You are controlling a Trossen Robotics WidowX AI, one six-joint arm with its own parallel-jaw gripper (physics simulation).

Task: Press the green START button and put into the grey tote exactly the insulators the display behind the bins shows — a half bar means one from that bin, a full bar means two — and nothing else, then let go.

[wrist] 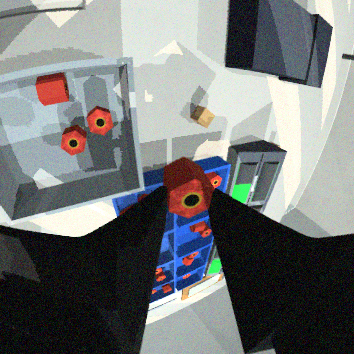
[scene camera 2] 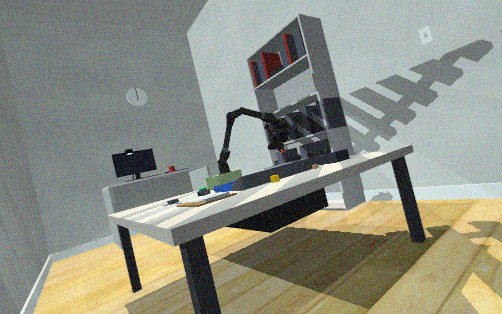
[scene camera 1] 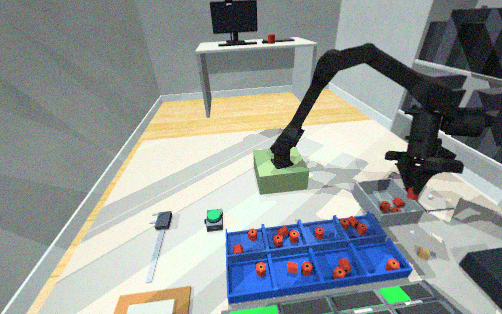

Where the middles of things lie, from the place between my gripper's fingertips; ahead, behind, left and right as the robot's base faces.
Now: the grey tote [scene camera 1: 369,194] 80 mm behind my hand, 30 mm to the left of it and 110 mm below it. From my hand the other things lie so: display [scene camera 2: 252,180] (150 mm ahead, 320 mm to the right, 110 mm below).
